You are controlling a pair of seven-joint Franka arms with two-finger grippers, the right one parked.
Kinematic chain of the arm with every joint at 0, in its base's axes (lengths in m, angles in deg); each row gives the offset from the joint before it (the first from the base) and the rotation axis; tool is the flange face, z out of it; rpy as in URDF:
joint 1: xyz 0 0 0.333 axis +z
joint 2: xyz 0 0 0 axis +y
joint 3: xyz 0 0 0.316 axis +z
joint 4: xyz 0.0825 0 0 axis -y
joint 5: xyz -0.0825 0 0.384 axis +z
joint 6: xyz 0 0 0 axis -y
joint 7: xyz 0.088 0 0 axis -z
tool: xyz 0 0 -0.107 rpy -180 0 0
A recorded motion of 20 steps. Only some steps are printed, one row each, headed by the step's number.
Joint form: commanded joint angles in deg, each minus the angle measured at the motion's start. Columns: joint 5, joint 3, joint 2, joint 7, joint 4, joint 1, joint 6.
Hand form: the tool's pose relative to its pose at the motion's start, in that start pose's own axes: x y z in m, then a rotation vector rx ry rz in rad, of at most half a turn. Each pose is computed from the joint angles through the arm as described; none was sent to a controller.
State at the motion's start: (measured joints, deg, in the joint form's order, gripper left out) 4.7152 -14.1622 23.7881 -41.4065 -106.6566 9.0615 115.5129
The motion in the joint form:
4: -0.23 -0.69 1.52 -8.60 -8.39 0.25 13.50
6: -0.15 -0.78 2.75 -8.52 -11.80 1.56 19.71
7: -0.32 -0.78 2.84 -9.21 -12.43 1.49 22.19
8: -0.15 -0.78 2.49 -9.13 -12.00 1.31 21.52
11: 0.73 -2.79 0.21 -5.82 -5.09 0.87 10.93
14: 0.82 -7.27 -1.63 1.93 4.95 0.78 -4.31
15: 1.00 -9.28 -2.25 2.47 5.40 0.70 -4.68
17: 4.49 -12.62 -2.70 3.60 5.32 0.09 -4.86
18: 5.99 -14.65 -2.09 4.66 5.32 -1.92 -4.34
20: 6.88 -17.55 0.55 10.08 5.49 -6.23 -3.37
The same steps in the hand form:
4: -0.0123 0.0038 0.0609 -0.0612 0.0310 -0.1343
6: -0.0101 -0.0065 0.0891 -0.0920 0.0422 -0.1496
7: -0.0100 -0.0048 0.0906 -0.1164 0.0609 -0.1623
8: -0.0101 -0.0032 0.0850 -0.1140 0.0656 -0.1561
11: -0.0137 0.0179 0.0235 -0.0773 0.0691 -0.0555
14: -0.0382 0.0474 -0.0568 -0.0299 0.0393 0.1430
15: -0.0542 0.0610 -0.0678 -0.0374 0.0520 0.1883
17: -0.0826 0.0840 -0.0738 -0.0029 0.0976 0.2953
18: -0.1123 0.1111 -0.0691 0.0113 0.1151 0.3923
20: -0.1678 0.1586 -0.0455 0.0268 0.1005 0.6177

